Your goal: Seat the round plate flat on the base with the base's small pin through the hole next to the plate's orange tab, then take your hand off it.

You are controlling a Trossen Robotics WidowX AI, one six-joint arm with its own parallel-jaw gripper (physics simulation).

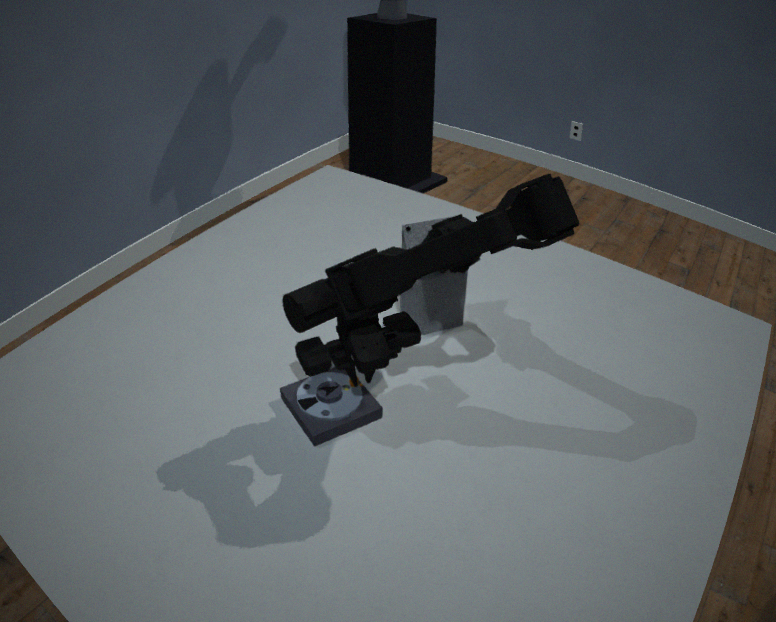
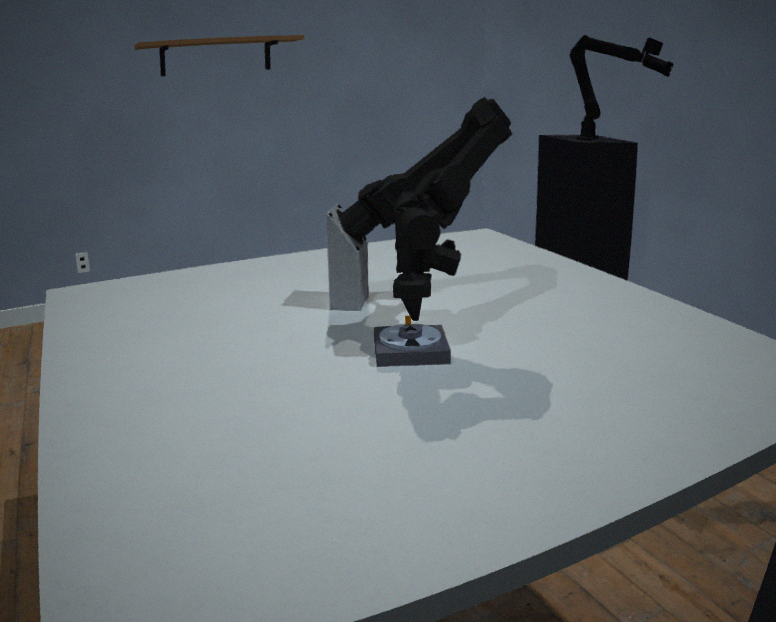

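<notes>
The dark square base lies on the table. The pale round plate lies on it and looks flat, with the base's dark centre hub in its middle. The orange tab stands up at the plate's edge on the arm's side. A small yellowish spot shows beside it; I cannot tell whether the small pin is through the hole there. My gripper points down at the tab, its fingers slightly apart with nothing between them. One fingertip is right beside the tab.
The arm reaches over from its grey mount behind the base. The white table carries the arm's shadows. A black pedestal stands beyond the table, with a second arm on top.
</notes>
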